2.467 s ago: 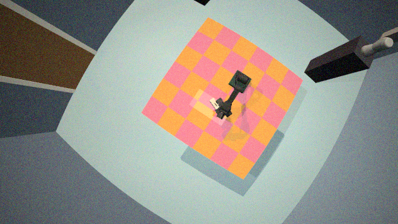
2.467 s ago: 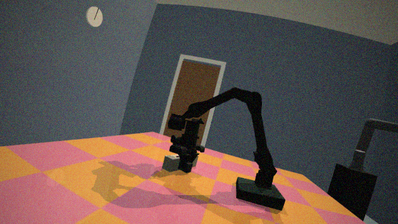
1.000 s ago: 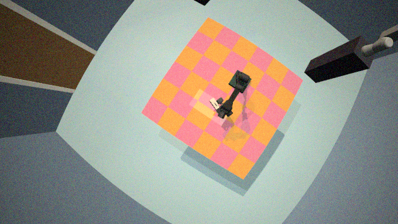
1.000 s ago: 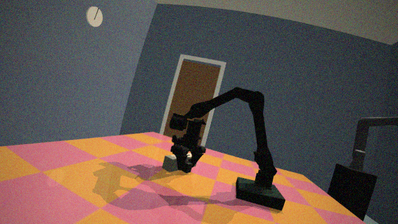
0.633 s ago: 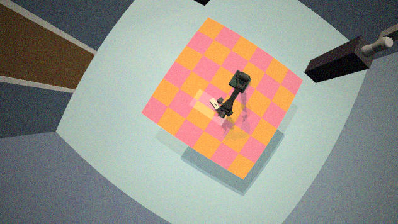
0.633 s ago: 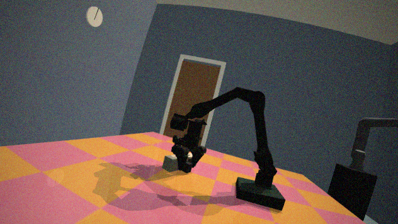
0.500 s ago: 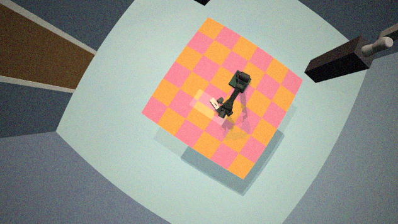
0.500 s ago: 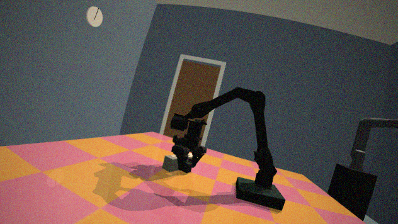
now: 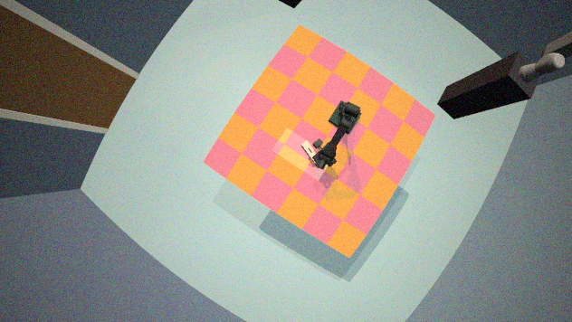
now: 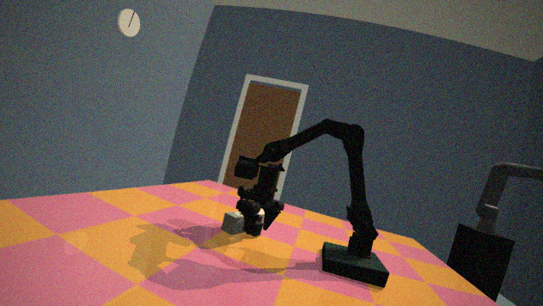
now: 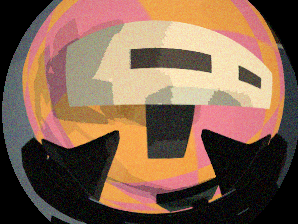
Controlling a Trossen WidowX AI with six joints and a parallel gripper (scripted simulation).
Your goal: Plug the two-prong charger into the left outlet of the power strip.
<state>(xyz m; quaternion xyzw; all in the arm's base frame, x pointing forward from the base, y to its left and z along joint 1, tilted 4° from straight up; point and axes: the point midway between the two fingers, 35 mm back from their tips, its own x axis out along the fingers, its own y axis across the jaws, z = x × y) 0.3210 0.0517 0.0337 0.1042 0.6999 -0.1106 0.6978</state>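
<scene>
My gripper tip is now 30 mm short of the two-prong charger, 10 mm to the left of it and 10 mm below it.
</scene>
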